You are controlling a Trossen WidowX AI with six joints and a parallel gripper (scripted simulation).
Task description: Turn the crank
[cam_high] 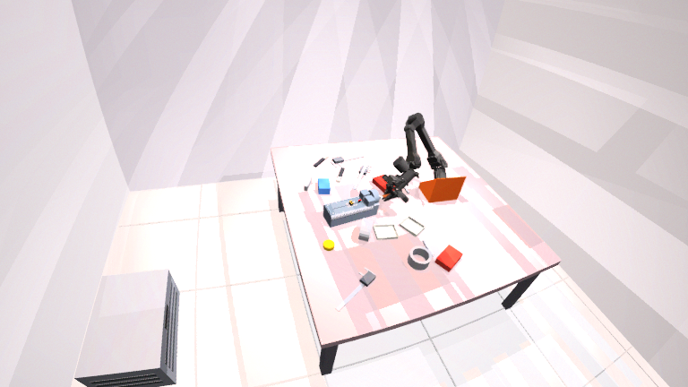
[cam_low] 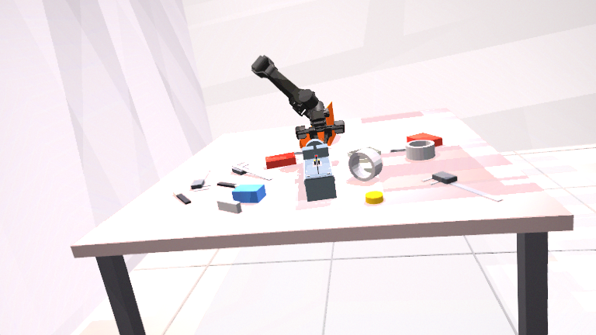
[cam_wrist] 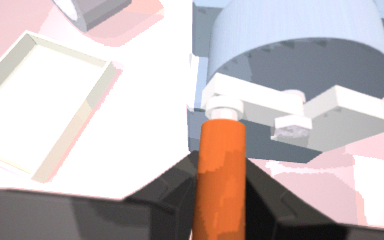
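Right now my gripper tip is 2 cm past the orange handle and 2 cm below it. Also, from my gripper tip: red pointer: 12 cm ahead, 1 cm to the right, 1 cm above; then yellow disc: 32 cm ahead, 17 cm to the left, 7 cm below; then blue block: 24 cm ahead, 23 cm to the right, 6 cm below.
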